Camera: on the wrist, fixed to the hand. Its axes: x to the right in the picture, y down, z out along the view.
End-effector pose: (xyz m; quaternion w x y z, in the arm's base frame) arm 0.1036 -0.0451 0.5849 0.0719 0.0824 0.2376 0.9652
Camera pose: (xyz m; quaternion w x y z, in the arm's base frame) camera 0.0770 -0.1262 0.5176 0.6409 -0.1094 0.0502 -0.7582
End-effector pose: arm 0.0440 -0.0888 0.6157 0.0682 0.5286 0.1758 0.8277
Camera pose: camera -0.0443 -0.1489 0.5956 0.4652 -0.3858 0.3834 -0.6984
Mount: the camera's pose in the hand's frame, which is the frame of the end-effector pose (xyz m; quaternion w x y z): 0.0031 0.0421 -0.1002 0.6828 -0.1679 0.1055 0.7032
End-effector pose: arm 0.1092 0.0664 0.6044 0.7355 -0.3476 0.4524 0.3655
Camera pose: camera 0.0331 0.0034 0.5590 0.1391 -0.0813 0.5695 0.8060
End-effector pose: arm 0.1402 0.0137 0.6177 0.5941 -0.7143 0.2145 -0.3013
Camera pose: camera 0.0760 -0.0690 0.5883 0.4750 -0.4049 0.7620 0.1727
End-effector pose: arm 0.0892 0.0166 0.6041 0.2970 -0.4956 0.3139 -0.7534
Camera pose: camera 0.0004 0.0058 0.5423 0.6163 -0.0880 0.7207 -0.3052
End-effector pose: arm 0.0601 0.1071 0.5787 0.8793 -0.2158 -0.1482 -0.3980
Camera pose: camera 0.1031 0.0801 0.4826 0.8596 -0.3572 0.2101 0.2989
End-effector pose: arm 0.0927 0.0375 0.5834 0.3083 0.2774 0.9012 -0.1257
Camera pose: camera 0.0663 0.1129 0.6571 0.2504 0.7846 0.4739 0.3115
